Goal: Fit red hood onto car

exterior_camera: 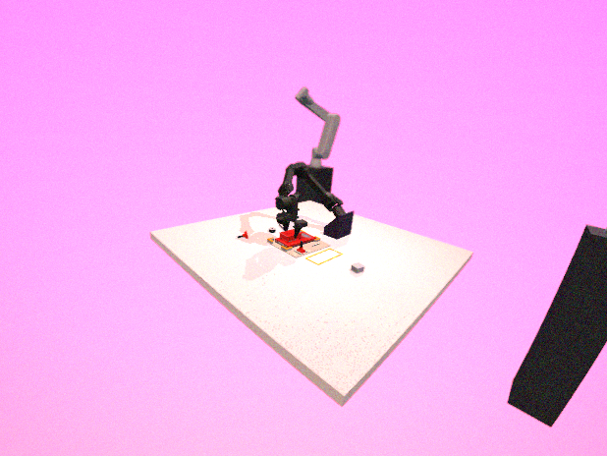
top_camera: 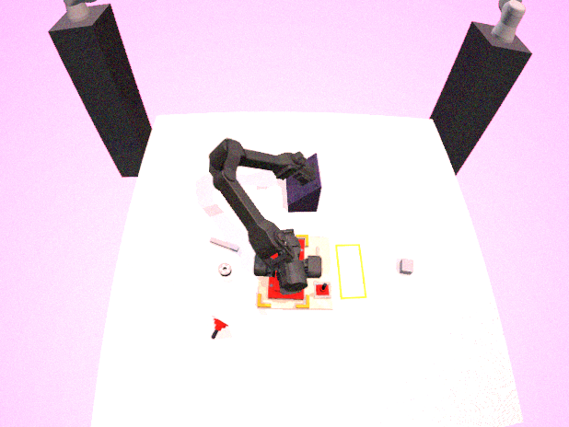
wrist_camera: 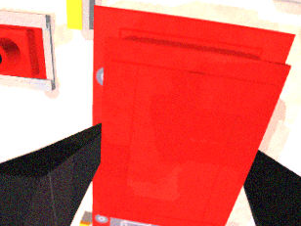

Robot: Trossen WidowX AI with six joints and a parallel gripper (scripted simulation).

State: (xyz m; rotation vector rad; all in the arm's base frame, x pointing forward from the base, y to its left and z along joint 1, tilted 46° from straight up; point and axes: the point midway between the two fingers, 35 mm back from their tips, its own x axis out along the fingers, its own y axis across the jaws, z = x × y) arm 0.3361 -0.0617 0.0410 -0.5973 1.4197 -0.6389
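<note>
Right now the red hood is 1 cm above my gripper tip. Also, from my gripper tip: grey ring: 19 cm to the right, 4 cm below, 4 cm behind; then pale rod: 20 cm to the right, 13 cm behind, 4 cm below.
</note>
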